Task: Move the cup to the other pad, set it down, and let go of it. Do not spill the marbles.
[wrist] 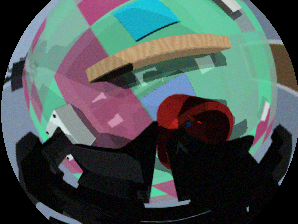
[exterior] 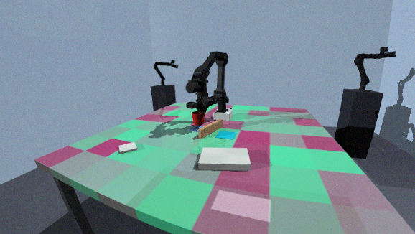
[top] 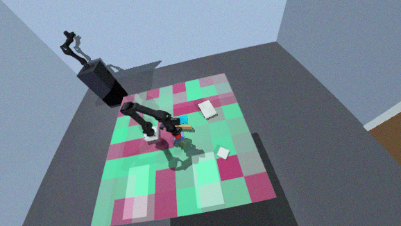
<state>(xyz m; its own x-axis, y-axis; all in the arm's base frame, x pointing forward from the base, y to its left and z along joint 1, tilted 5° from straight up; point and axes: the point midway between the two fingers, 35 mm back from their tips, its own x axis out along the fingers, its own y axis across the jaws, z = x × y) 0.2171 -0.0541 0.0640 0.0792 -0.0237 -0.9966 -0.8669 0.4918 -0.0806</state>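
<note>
My gripper tip is now 50 mm short of the wooden bar, 70 mm to the right of it and 50 mm above it. Round my gripper tip: dark blue pad: 30 mm ahead, 20 mm to the right, 70 mm below; then red cup: 30 mm ahead, 20 mm to the right.
</note>
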